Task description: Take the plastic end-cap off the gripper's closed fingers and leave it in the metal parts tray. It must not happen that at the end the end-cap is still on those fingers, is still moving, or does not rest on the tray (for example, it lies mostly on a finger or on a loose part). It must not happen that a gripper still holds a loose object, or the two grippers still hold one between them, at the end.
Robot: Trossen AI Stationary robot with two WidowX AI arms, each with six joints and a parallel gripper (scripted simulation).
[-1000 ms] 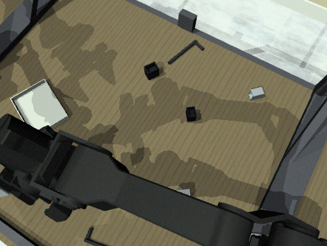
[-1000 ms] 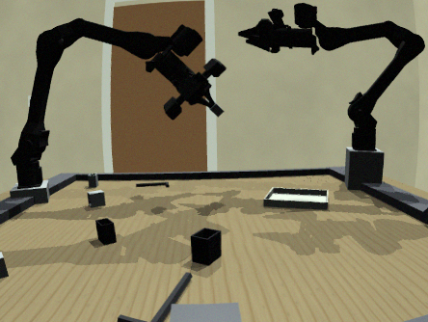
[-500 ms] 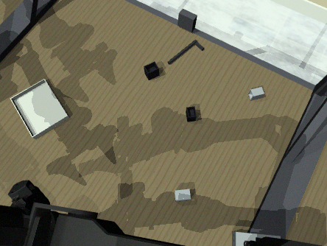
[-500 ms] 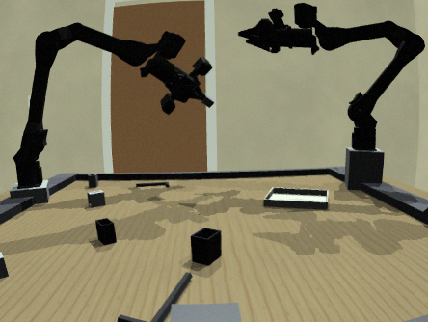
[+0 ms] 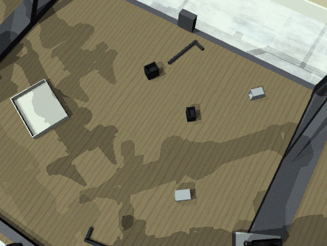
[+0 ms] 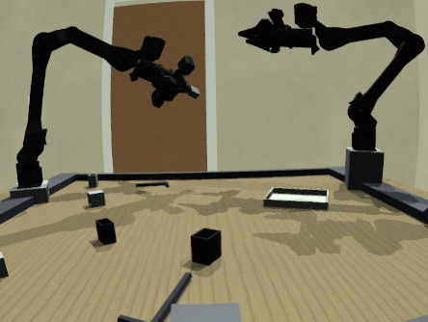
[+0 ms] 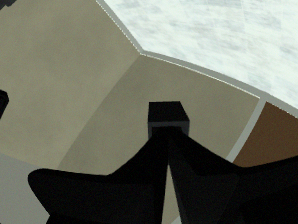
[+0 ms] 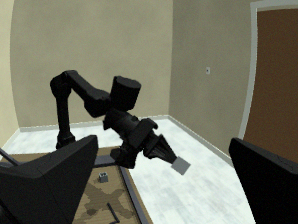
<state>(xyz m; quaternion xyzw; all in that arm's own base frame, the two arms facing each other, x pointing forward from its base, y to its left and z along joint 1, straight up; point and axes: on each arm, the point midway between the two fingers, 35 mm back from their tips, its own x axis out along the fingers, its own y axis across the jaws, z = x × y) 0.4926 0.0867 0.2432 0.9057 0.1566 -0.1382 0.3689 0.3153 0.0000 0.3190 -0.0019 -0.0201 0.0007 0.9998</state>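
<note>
My right hand is 150 mm short of the grey plastic end-cap, 170 mm to the right of it and 150 mm above it. Also, from my right hand: metal parts tray (220 mm behind, 40 mm to the right, 420 mm below); then L-shaped dark bar (580 mm behind, 250 mm to the left, 420 mm below).
</note>
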